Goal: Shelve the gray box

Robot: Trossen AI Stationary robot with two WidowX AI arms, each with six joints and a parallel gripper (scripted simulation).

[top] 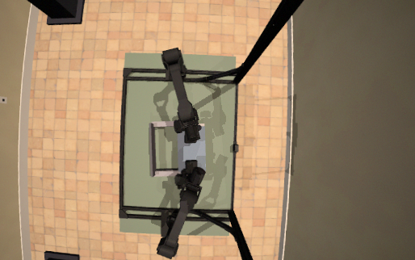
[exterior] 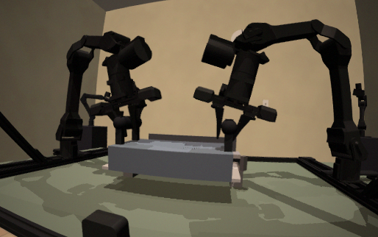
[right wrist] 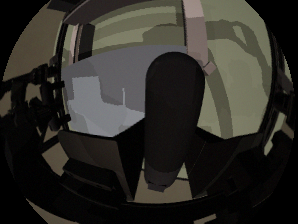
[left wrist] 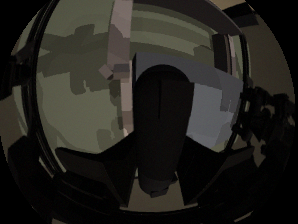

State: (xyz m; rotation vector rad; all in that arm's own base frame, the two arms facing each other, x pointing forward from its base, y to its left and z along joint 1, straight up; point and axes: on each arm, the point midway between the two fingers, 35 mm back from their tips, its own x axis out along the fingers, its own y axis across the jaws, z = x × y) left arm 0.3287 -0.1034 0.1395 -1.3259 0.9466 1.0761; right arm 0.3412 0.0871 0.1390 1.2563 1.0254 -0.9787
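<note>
Right now the box is 120 mm to the right of my left hand, 50 mm below it and 10 mm ahead of it.
Right now the box is 12 cm to the left of my right hand, 5 cm below it and 1 cm behind it.
</note>
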